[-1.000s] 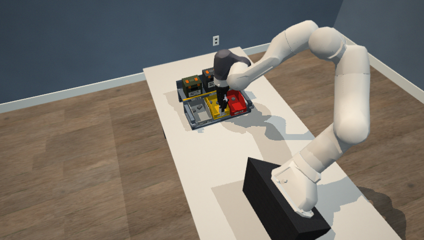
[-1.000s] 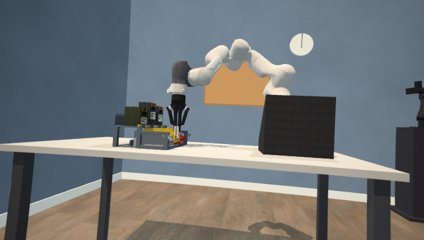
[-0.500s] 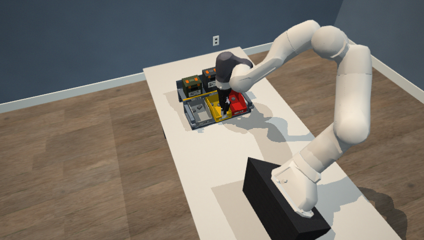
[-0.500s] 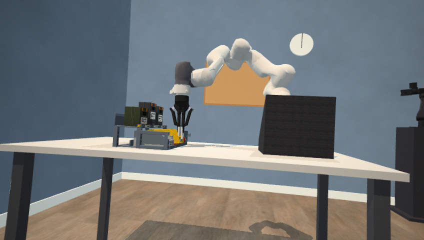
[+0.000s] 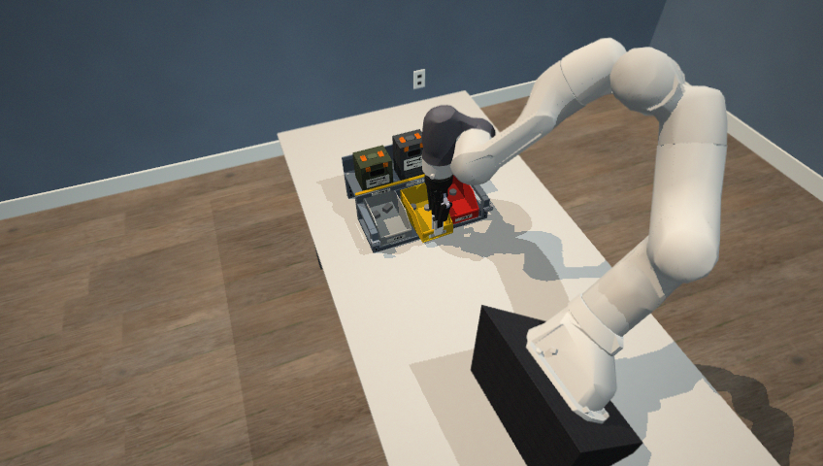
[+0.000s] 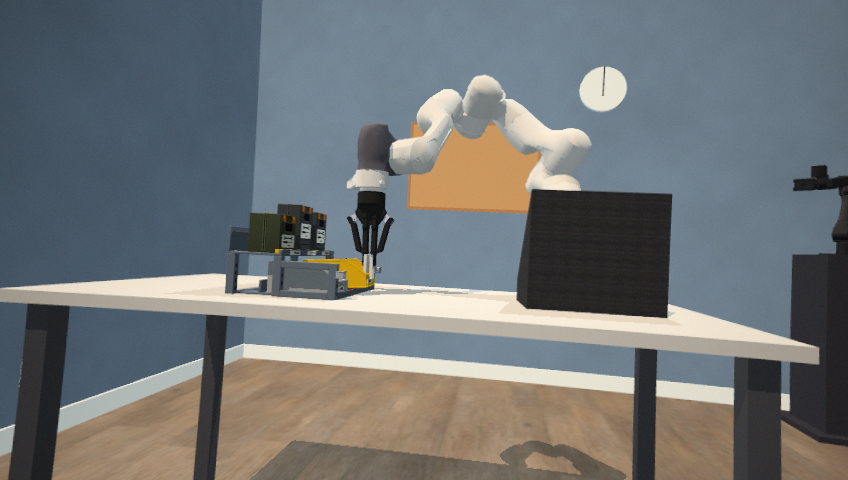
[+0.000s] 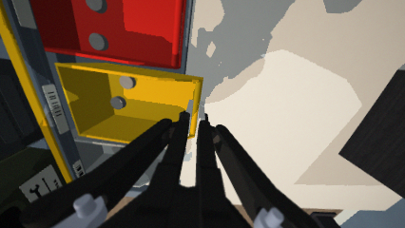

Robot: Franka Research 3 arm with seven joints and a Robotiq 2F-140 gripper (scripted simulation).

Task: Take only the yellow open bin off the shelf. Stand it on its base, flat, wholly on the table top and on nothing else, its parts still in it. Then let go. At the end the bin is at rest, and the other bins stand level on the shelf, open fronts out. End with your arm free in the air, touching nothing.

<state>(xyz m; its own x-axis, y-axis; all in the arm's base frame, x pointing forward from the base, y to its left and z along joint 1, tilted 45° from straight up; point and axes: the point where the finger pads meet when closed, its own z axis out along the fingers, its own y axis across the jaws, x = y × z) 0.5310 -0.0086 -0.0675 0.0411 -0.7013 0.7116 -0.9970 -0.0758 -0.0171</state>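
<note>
The yellow open bin lies 80 mm ahead of my hand and 20 mm below it. Also, from my hand: grey bin 120 mm to the left, 120 mm ahead, 30 mm below; then red bin 120 mm ahead, 100 mm to the right, 30 mm below.
</note>
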